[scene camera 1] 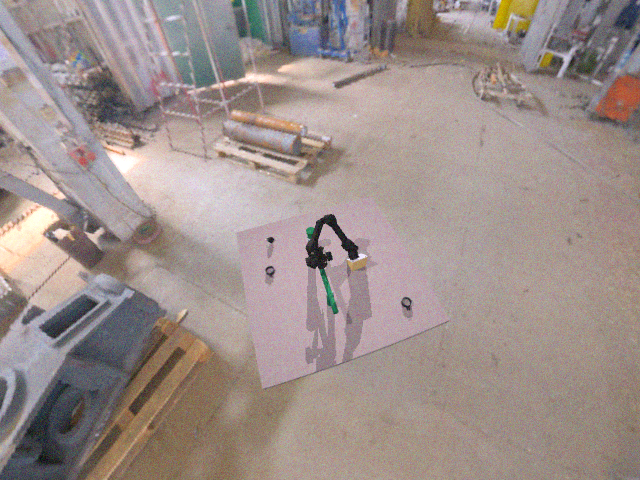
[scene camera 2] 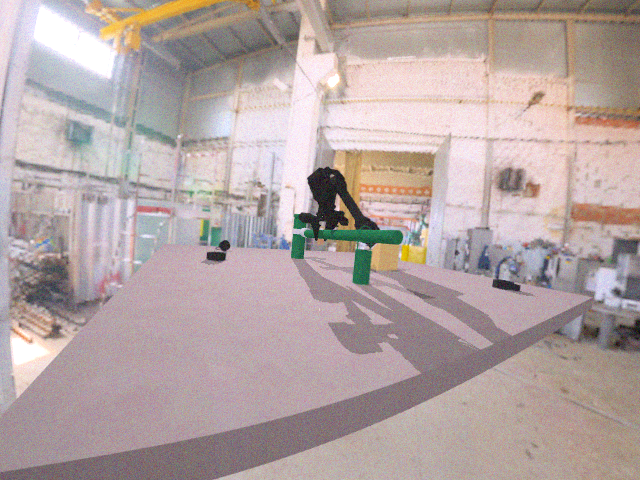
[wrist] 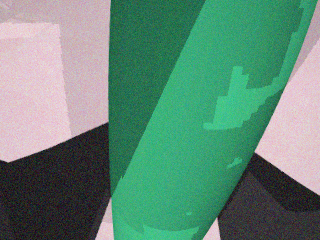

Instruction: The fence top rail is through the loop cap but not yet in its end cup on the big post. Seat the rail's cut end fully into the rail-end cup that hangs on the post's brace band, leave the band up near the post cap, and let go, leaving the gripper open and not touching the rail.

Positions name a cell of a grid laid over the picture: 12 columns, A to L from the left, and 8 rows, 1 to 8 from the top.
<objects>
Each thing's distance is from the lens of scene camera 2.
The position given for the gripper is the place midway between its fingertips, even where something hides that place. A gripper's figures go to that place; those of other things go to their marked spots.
gripper (scene camera 2: G5): 0.96 m
green top rail (scene camera 2: H4): 0.61 m
</objects>
